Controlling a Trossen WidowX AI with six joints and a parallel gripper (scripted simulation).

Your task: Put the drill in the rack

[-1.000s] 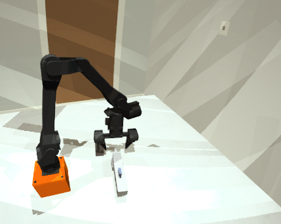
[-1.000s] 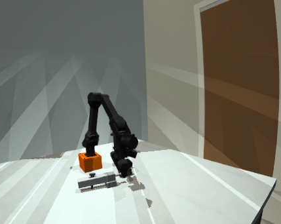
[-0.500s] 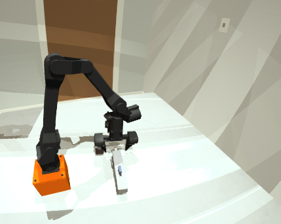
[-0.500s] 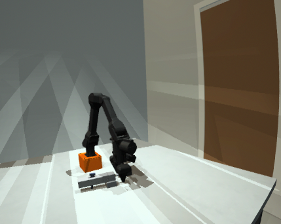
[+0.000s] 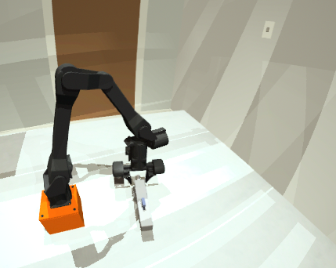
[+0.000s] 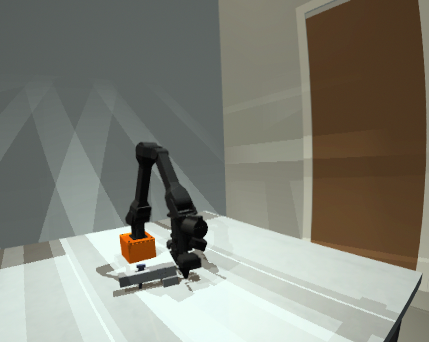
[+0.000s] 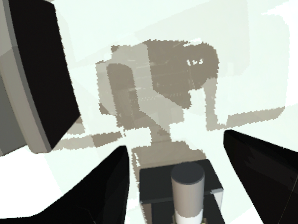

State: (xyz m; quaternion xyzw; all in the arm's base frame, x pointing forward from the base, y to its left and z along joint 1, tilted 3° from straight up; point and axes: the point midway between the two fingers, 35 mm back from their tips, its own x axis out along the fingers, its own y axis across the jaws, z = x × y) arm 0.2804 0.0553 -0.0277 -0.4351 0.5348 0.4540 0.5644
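My gripper tip is 5 cm to the left of the drill, 3 cm below it and 1 cm past it. From my gripper tip the other things lie so: grey rack (7 cm to the left, 6 cm behind); then housing block (11 cm to the right, 2 cm behind, 2 cm above); then blue key (14 cm to the right, 3 cm behind, 3 cm above).
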